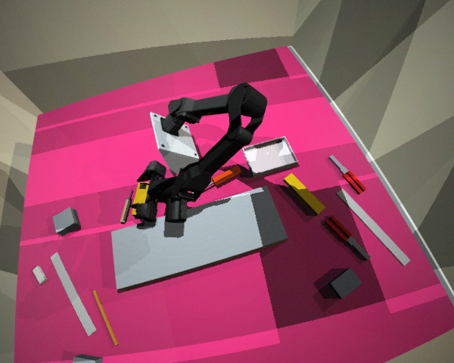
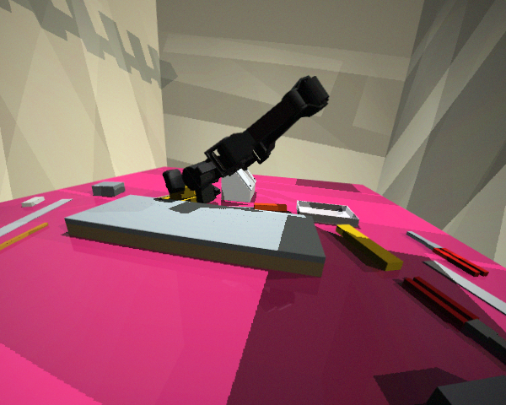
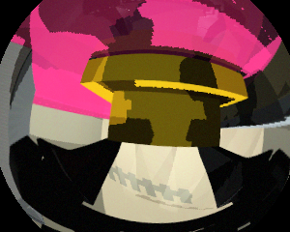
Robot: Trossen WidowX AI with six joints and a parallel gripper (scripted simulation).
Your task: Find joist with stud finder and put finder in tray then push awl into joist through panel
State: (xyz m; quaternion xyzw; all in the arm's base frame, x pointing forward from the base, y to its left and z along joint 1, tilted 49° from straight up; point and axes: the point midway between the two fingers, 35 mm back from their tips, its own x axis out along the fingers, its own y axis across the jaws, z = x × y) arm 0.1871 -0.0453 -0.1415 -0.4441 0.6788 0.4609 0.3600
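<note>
The yellow stud finder is 10 mm behind my gripper tip, 30 mm to the left of it and 20 mm below it. The rest, counted from my gripper tip: pencil 340 mm ahead, 160 mm to the right, 60 mm below; then white eraser 170 mm ahead, 380 mm to the right, 50 mm below; then awl 50 mm to the right, 50 mm below.
</note>
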